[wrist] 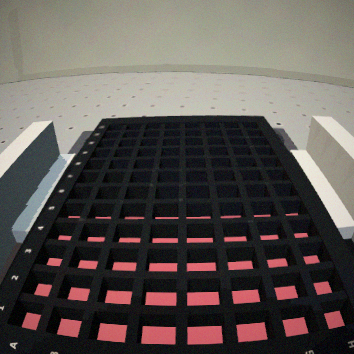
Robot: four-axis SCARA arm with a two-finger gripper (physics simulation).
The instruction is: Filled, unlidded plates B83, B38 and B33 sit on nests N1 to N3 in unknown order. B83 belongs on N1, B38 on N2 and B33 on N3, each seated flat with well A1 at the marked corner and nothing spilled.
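Frame: origin at the arm's base, x ahead, y left, z up, level; metres.
Seen in the pictures: gripper, fingertip midpoint: [181,138].
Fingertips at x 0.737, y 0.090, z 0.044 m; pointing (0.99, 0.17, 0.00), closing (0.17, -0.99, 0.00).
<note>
A point is followed by its place in that frame.
A black, unlidded well plate [181,254] {x 0.683, y 0.082, z 0.041 m} fills the lower middle of the wrist view, long side running away from the camera. Pink liquid shows in the nearer rows of wells; the farther wells look dark inside. Letter A is at the near left corner, H at the near right, and row numbers run up the left edge. My gripper [181,138] {x 0.736, y 0.091, z 0.044 m} is shut on this plate, with a pale finger along each long side. No plate name can be read. The plate's underside is hidden, and nests N1 to N3 cannot be made out.
A light grey surface with small dark holes [182,95] {x 0.892, y 0.117, z 0.013 m} stretches behind the plate. Dark grey patches show just beyond the plate's far left and far right sides; I cannot tell what they are. A plain greenish-grey wall [175,35] stands at the back.
</note>
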